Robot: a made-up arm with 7 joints. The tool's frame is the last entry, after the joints.
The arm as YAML. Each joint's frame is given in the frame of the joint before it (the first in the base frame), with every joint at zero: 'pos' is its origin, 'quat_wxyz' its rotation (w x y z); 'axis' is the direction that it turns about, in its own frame. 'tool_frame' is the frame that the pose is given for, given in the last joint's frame.
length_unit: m
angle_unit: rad
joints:
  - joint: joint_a
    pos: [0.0, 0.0, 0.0]
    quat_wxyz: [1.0, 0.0, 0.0, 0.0]
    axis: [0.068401, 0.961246, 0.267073]
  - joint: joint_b
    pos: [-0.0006, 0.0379, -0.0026]
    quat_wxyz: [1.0, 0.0, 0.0, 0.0]
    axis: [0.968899, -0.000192, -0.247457]
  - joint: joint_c
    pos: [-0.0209, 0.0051, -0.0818]
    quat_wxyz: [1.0, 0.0, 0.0, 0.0]
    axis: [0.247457, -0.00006, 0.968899]
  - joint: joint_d
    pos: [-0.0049, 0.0, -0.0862]
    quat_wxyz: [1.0, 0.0, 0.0, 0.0]
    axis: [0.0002, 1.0, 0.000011]
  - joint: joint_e
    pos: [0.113, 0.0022, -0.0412]
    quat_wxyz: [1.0, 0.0, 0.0, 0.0]
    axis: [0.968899, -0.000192, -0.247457]
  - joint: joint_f
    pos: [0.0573, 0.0, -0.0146]
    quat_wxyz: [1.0, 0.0, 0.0, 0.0]
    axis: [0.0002, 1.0, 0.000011]
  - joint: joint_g
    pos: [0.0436, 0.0, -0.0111]
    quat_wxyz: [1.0, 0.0, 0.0, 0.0]
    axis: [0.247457, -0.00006, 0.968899]
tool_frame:
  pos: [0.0, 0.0, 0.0]
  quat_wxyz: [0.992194, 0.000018, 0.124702, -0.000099]
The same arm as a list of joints. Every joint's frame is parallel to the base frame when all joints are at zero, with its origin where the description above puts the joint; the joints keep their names.
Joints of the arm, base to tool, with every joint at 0 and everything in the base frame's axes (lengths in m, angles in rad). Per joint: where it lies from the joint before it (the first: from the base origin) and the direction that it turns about. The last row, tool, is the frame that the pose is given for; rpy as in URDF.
joint_a: axis 0.068403 0.961235 0.26711 origin 0 0 0
joint_b: axis 0.968889 -0.0002 -0.247497 origin -0.0006 0.0379 -0.0026
joint_c: axis 0.247497 -0.0001 0.968889 origin -0.0209 0.0051 -0.0818
joint_d: axis 0.0002 1 0 origin -0.0049 0 -0.0862
joint_e: axis 0.968889 -0.0002 -0.247497 origin 0.113 0.0022 -0.0412
joint_f: axis 0.0002 1 0 origin 0.0573 0 -0.0146
joint_g: axis 0.247497 -0.0001 0.968889 origin 0.0436 0 -0.0111
tool: origin 0 0 0 rpy 0 0.2501 -0.0002

